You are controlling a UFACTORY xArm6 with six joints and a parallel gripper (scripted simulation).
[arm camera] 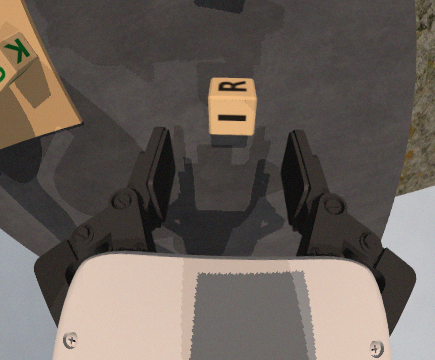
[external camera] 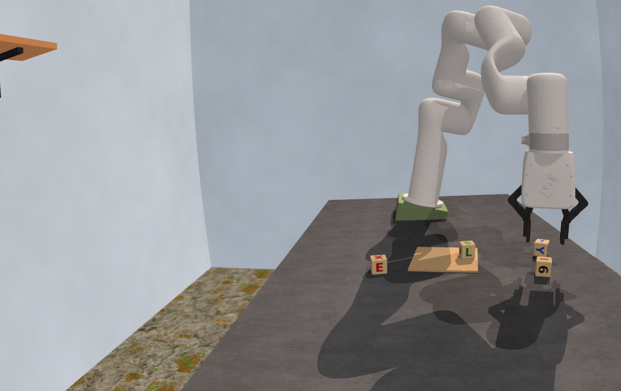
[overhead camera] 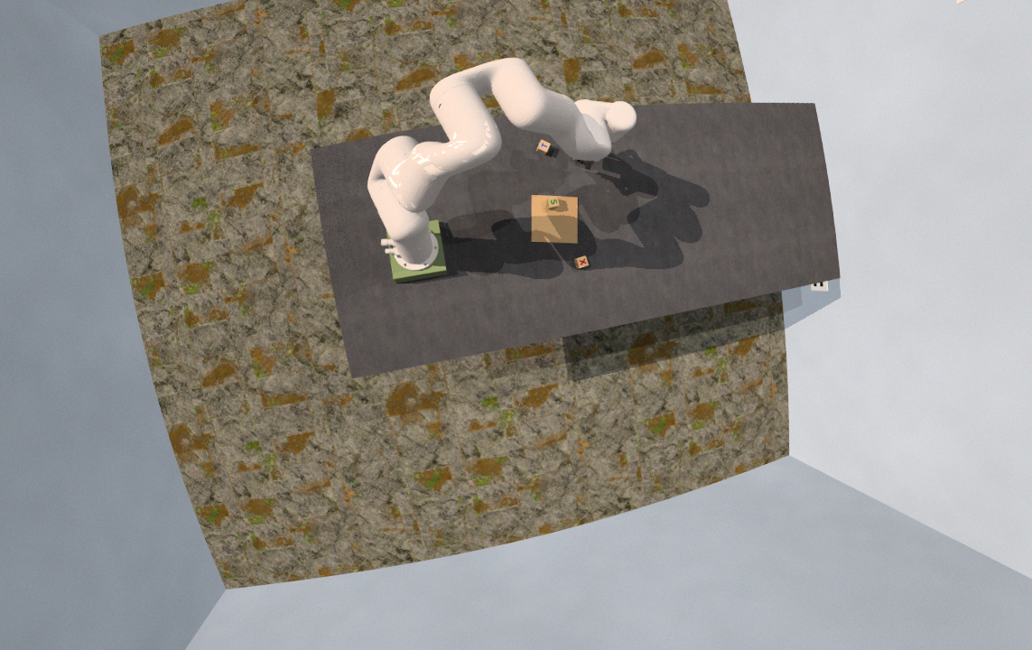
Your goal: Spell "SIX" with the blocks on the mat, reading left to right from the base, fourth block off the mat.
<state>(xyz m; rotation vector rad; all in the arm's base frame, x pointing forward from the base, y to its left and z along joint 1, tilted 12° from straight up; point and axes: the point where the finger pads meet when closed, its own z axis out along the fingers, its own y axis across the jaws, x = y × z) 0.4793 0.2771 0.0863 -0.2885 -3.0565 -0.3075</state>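
My gripper is now 7 cm above the I block. From my hand the other things lie so: tan mat 20 cm to the right, 8 cm below, 7 cm behind; then S block 15 cm to the right, 8 cm behind, 6 cm below; then blue-lettered block 11 cm behind, 7 cm below, 2 cm to the left.
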